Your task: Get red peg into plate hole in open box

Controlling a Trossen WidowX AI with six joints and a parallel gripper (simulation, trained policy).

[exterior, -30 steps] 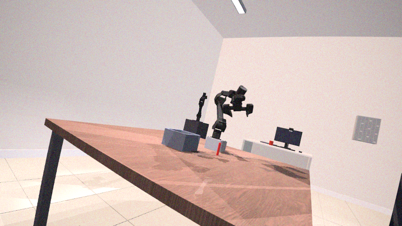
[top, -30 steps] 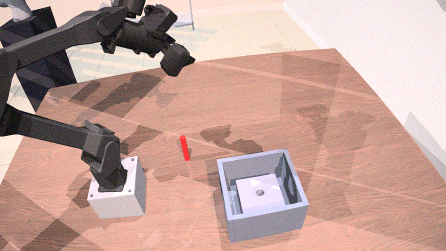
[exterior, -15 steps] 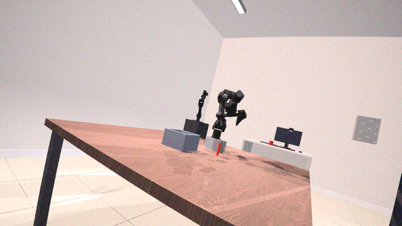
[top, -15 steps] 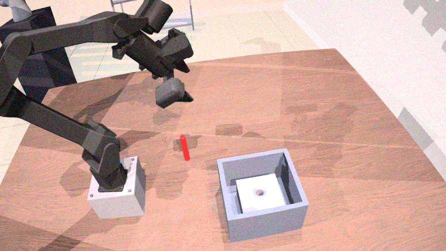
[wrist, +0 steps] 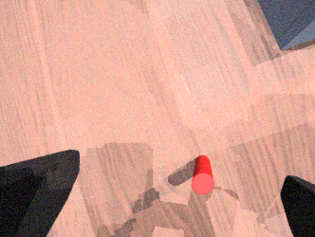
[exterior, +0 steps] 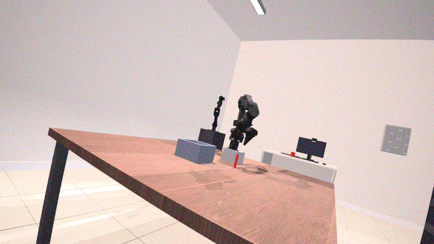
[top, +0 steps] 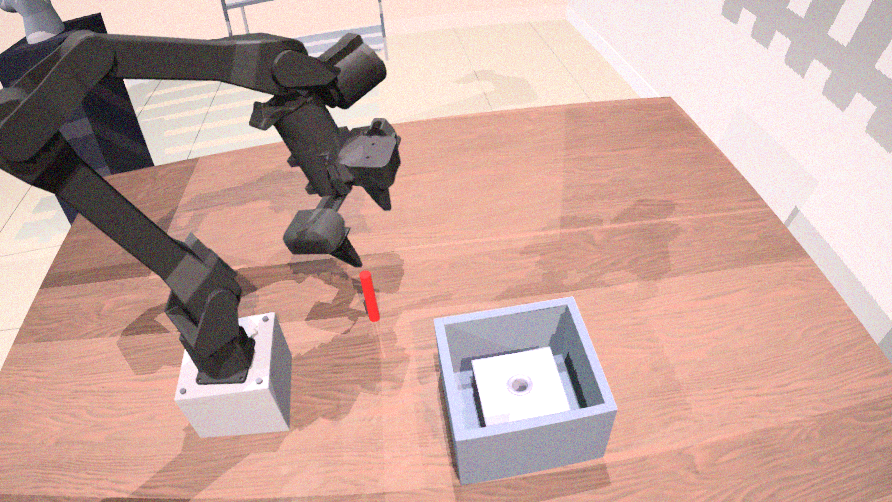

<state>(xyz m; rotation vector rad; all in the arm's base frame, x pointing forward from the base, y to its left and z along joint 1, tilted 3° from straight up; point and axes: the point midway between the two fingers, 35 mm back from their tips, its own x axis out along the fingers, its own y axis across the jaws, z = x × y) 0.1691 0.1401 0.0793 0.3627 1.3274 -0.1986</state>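
Now: the red peg 2 cm behind my gripper tip and 10 cm below it. Round my gripper tip: grey box 16 cm ahead, 17 cm to the right, 11 cm below.
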